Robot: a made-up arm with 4 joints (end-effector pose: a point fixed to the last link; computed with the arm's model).
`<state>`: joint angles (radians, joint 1 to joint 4).
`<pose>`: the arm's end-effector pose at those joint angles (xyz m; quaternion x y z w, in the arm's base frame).
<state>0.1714 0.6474 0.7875 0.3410</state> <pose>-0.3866 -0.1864 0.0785 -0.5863 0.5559 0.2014 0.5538</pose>
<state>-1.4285 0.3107 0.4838 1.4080</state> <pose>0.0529 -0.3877 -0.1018 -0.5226 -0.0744 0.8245 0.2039</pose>
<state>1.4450 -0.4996 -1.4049 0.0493</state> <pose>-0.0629 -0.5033 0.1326 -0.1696 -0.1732 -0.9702 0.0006</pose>
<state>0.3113 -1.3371 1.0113 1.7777</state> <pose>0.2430 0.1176 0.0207 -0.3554 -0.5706 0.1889 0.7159</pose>
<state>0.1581 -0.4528 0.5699 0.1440</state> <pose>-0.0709 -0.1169 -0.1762 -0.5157 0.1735 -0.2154 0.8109</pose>
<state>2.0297 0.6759 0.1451 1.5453</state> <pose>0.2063 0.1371 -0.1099 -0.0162 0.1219 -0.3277 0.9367</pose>
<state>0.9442 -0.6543 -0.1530 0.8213</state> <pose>0.2410 -0.3132 0.0023 -0.4394 -0.1687 -0.5916 0.6546</pose>
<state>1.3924 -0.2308 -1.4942 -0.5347</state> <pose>0.0688 -0.4693 0.0230 0.0601 -0.0803 -0.9944 0.0335</pose>
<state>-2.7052 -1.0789 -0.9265 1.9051</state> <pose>-0.4552 0.0711 0.2540 0.5284 -0.7197 0.4350 0.1166</pose>
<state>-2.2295 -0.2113 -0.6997 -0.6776</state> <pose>0.0810 -0.0791 -0.2032 -0.4318 -0.3483 0.2708 0.7867</pose>
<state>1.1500 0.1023 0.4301 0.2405</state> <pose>-0.1070 0.0917 -0.1400 -0.2657 0.4969 -0.3665 0.7403</pose>
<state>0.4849 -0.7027 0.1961 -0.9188</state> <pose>0.0562 0.0346 -0.1597 -0.1151 0.3967 -0.7239 0.5526</pose>
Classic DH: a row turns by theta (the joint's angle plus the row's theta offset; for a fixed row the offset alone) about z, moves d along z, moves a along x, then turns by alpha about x. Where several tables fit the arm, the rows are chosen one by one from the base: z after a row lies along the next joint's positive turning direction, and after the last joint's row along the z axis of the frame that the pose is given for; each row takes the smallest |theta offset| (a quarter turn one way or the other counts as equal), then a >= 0, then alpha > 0; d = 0 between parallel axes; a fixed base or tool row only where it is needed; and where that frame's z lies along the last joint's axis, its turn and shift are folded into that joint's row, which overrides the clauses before.
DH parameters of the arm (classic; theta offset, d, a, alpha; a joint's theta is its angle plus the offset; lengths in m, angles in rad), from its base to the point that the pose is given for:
base (fixed): 1.3439 0.1767 -0.0975 2.7251
joint 1: 0.9954 -0.0217 -0.0281 1.8053
joint 2: -1.2284 -0.1316 0.0058 -0.3895
joint 3: -1.5666 0.2079 0.007 -1.5708
joint 4: -0.5585 -0.3316 -0.0774 1.3002
tool (fixed): 2.9731 -0.1774 0 0

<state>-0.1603 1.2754 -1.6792 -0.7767</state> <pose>0.0541 -0.2947 -0.2148 -0.5210 -0.0357 -0.5320 0.6665</pose>
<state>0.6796 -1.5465 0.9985 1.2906</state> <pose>0.3081 -0.0527 0.0679 -0.3983 -0.4415 -0.1972 0.7794</pose>
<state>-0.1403 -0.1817 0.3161 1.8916</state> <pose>0.0896 0.0405 -0.1997 -0.3751 -0.3863 0.5157 0.6664</pose>
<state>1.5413 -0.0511 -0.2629 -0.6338</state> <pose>0.1047 0.0222 -0.1710 0.0333 0.5400 -0.8055 0.2419</pose>
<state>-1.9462 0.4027 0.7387 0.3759</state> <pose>0.2295 -0.3781 0.2431 0.8675 0.1421 -0.4758 0.0298</pose>
